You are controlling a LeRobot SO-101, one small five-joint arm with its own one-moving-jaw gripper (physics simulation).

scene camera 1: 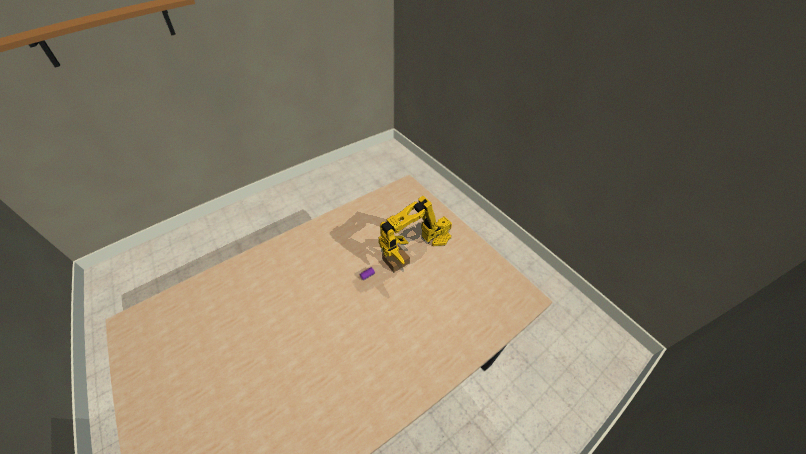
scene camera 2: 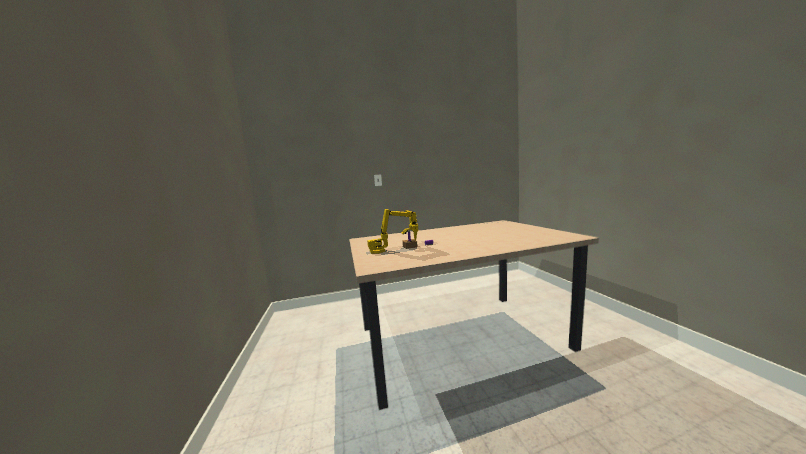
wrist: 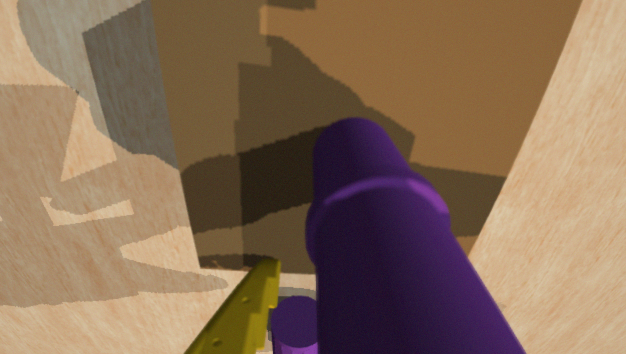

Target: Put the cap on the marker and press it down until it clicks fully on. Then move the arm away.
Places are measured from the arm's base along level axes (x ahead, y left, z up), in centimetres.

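Where they show: hand, its tool point: [scene camera 1: 386, 256] [scene camera 2: 415, 239] [wrist: 279, 277]; arm's base, origin of its link: [scene camera 1: 432, 238] [scene camera 2: 380, 250].
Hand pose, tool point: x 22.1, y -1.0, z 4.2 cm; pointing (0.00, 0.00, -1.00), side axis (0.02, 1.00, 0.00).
Observation:
Things, the pixels of their top centre, and the offset from my tool point. Level surfaces: height alone.
- purple marker, centre of its top: [scene camera 2: 408, 230] dx -3.2, dy +1.5, dz +5.9 cm
- brown block, centre of its top: [wrist: 352, 155] [scene camera 1: 395, 255] [scene camera 2: 409, 240] dx -3.2, dy +1.5, dz -0.6 cm
- purple cap, centre of its top: [scene camera 1: 367, 271] [scene camera 2: 428, 240] dx +9.1, dy +0.8, dz -1.5 cm
- wooden table, height of its surface: dz -4.2 cm
The purple marker [scene camera 2: 409, 235] [wrist: 385, 260] stands upright in a brown block [scene camera 1: 393, 265] [scene camera 2: 410, 244] [wrist: 465, 90]. In the wrist view it is large and runs down past the lower edge; in scene camera 1 the arm hides it. The purple cap [scene camera 1: 367, 273] [scene camera 2: 428, 242] [wrist: 294, 322] lies on its side on the table, apart from the block. My gripper [scene camera 1: 403, 252] [scene camera 2: 410, 236] is fully open and points down over the block, with the marker beside its jaws. In the wrist view one notched yellow jaw [wrist: 245, 315] shows left of the marker, its tip near the cap.
The yellow arm's base [scene camera 1: 437, 232] [scene camera 2: 376, 245] stands on the wooden table [scene camera 1: 253, 338] [scene camera 2: 479, 239], near the table's edge. The block lies between the base and the cap. Arm shadows fall across the block and the table.

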